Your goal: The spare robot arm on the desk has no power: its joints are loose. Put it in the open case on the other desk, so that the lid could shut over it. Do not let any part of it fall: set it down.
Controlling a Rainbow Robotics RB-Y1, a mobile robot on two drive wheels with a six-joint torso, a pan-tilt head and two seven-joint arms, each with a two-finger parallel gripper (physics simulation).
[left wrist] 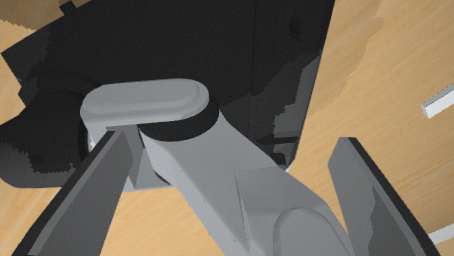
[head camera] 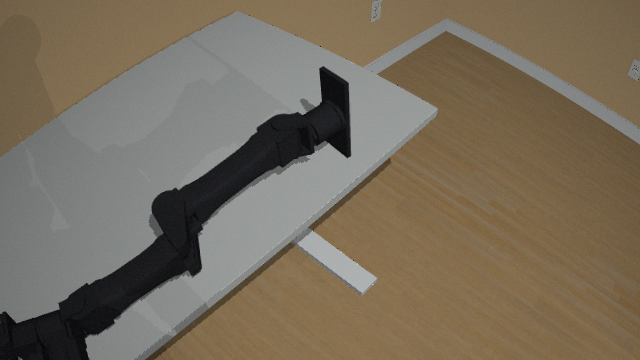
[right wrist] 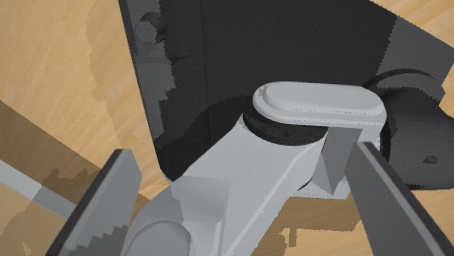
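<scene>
The spare arm is black and lies stretched out along the light grey desk in the head view. Its flat base plate stands on edge near the desk's right end. Its bent middle joint is left of centre, and its far end runs out of view at the lower left. My left gripper and my right gripper are open, with nothing held between the fingers. Neither shows in the head view, away from the spare arm. The open case and the other desk do not show.
A white desk foot sticks out over the wooden floor. A wall with white skirting stands behind the desk. My own black base and grey body link show beyond the fingers.
</scene>
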